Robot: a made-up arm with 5 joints.
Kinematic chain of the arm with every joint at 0, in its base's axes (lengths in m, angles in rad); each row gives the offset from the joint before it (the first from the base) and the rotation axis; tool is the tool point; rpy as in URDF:
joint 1: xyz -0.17 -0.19 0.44 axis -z
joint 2: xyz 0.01 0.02 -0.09 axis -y
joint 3: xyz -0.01 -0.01 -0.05 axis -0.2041 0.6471 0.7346
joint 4: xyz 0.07 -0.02 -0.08 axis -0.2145 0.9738 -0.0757
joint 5: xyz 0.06 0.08 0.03 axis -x
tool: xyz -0.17 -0.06 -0.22 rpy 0 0 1.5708
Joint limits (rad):
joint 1: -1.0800..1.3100
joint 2: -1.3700..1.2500
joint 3: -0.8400..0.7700
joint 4: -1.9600..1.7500
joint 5: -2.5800..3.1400
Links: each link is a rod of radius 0.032 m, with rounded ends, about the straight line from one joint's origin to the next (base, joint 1, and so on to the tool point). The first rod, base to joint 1, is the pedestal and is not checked.
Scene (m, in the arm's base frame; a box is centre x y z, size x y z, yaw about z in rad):
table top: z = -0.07
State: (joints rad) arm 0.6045 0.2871 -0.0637 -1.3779 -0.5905
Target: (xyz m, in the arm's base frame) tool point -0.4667 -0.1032 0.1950
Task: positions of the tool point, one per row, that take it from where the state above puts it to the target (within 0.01 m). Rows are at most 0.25 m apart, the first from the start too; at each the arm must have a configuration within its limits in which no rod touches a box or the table.
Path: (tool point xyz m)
1: 0.0528 -0.0111 0.1091
2: -0.1367 0.0713 0.0863
3: -0.3375 0.0321 0.1164
4: -0.4667 -0.1032 0.1950

